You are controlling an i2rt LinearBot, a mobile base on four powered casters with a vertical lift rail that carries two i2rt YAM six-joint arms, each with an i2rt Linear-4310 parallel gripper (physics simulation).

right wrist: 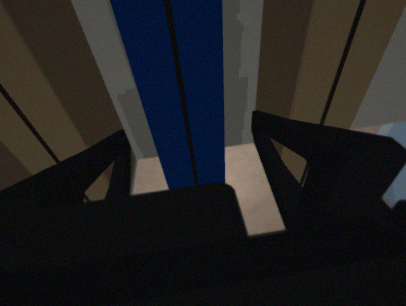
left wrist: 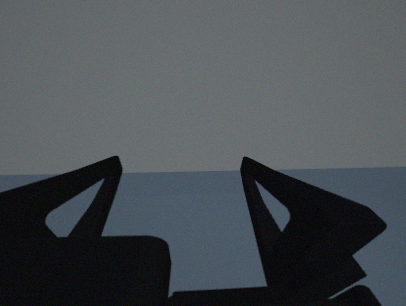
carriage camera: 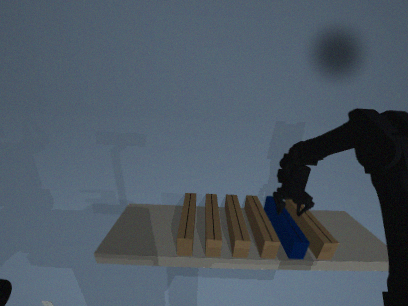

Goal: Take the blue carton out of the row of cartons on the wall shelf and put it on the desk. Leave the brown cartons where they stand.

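Frame: origin at the left arm's base, x ahead, y left, z up, level; millimetres.
Seen in the pictures: left gripper, fingertip midpoint: (left wrist: 182,162); right gripper, fingertip midpoint: (right wrist: 190,129) (carriage camera: 287,214).
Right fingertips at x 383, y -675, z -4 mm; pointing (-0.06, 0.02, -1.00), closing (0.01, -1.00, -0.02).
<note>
Pixels of each thing's middle, then the offset from my right fingertips to it. Level surfaces: height alone.
- blue carton, body centre: (right wrist: 179,63) (carriage camera: 282,222) 56 mm down, 18 mm ahead, 2 mm left
- wall shelf, its level: 96 mm down
- rightmost brown carton, body centre: (right wrist: 310,45) (carriage camera: 305,223) 56 mm down, 20 mm ahead, 96 mm right
The blue carton (carriage camera: 287,232) (right wrist: 205,100) stands in the row on the wall shelf (carriage camera: 135,230), between a brown carton (carriage camera: 270,250) (right wrist: 25,75) on its left and the rightmost brown carton (carriage camera: 328,250) (right wrist: 320,60). My right gripper (carriage camera: 290,212) (right wrist: 190,129) is open and empty at the back part of the blue carton. In the right wrist view its fingertips lie on either side of the blue carton, near the neighbouring brown cartons; their exact height is unclear. My left gripper (left wrist: 182,162) is open and empty, away from the cartons. I cannot make out the desk.
Three more brown cartons, (carriage camera: 240,248) (carriage camera: 213,247) (carriage camera: 185,247), stand farther left on the shelf, with narrow gaps between them. My right arm (carriage camera: 330,145) reaches in from the right. A dark shape (carriage camera: 4,290) shows at the lower left corner of the carriage view.
</note>
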